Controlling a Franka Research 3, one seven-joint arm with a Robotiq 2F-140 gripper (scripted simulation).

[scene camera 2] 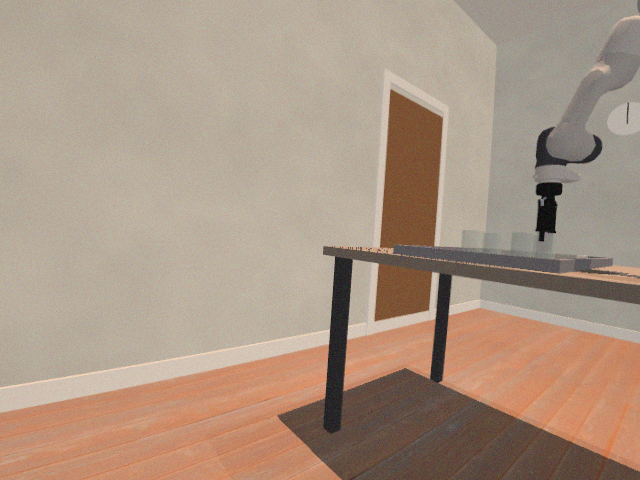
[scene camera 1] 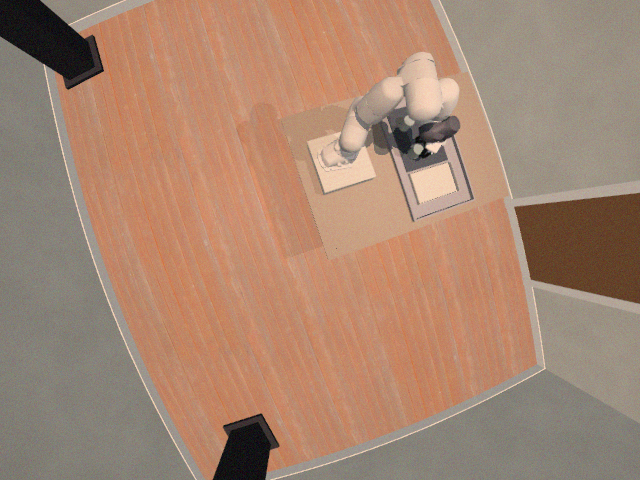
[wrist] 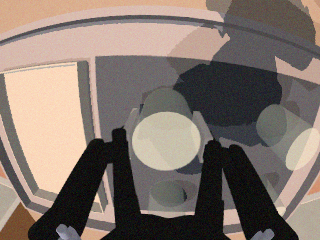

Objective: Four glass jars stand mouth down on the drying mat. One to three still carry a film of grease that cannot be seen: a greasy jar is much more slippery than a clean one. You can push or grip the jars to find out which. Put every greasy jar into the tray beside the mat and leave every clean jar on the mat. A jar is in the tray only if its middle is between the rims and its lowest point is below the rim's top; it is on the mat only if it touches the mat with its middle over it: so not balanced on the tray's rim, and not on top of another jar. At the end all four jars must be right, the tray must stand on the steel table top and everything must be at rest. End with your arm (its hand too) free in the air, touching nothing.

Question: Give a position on a pale tray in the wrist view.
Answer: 50, 137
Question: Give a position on a grey drying mat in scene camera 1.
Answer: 404, 140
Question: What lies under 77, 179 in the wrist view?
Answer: The gripper.
